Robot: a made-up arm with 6 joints.
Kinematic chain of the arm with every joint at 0, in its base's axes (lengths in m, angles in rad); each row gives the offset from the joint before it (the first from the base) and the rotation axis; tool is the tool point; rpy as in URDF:
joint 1: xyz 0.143 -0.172 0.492 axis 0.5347 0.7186 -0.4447
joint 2: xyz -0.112 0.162 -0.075 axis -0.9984 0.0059 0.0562
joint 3: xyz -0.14 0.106 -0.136 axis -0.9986 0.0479 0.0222
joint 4: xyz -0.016 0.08 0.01 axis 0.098 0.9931 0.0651
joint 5: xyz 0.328 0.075 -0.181 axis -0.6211 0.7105 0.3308
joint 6: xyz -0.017 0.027 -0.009 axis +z
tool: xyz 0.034 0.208 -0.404 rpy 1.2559 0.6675 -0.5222
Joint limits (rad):
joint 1: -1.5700..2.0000
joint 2: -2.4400..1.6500
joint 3: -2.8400..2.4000
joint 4: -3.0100..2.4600
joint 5: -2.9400..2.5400
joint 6: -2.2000..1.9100
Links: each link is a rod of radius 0.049 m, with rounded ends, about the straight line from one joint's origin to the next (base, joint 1, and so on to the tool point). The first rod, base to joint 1, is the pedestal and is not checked.
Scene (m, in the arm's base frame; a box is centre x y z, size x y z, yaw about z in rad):
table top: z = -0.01
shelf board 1: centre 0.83 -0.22 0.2 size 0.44 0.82 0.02 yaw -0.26
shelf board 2: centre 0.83 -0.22 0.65 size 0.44 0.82 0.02 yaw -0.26
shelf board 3: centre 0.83 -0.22 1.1 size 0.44 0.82 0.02 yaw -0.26
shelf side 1: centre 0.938 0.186 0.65 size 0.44 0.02 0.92 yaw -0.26
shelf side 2: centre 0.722 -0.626 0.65 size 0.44 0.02 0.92 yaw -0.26
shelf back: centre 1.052 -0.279 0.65 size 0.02 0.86 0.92 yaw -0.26
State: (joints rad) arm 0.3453 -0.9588 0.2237 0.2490 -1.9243 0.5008
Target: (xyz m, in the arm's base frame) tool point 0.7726 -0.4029 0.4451
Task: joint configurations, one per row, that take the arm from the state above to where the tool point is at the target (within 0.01 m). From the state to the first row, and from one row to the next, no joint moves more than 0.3 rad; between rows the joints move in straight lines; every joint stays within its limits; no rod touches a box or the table.
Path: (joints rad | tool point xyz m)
1: 0.0748 -0.9786 -0.0527 0.1248 -2.0507 0.3942 | 0.5591 0.2466 0.7659
2: -0.1957 -0.9984 -0.3291 0.0007 -2.1772 0.2876 | 0.4246 0.0774 0.7879
3: -0.4662 -1.0181 -0.6055 -0.1235 -2.3036 0.1810 | 0.3308 -0.0841 0.7202
4: -0.7366 -1.0379 -0.8819 -0.2476 -2.4301 0.0745 | 0.3127 -0.2152 0.5931
5: -1.0071 -1.0577 -1.1583 -0.3718 -2.5565 -0.0321 | 0.3664 -0.2949 0.4451
6: -1.1478 -1.1190 -1.3375 -0.5882 -2.2845 -0.0069 | 0.4453 -0.3715 0.4717
7: -1.2886 -1.1804 -1.5166 -0.8045 -2.0126 0.0183 | 0.5429 -0.4219 0.4799
8: -1.4293 -1.2418 -1.6958 -1.0209 -1.7406 0.0435 | 0.6555 -0.4345 0.4716
9: -1.5700 -1.3031 -1.8749 -1.2373 -1.4686 0.0687 | 0.7726 -0.4029 0.4451

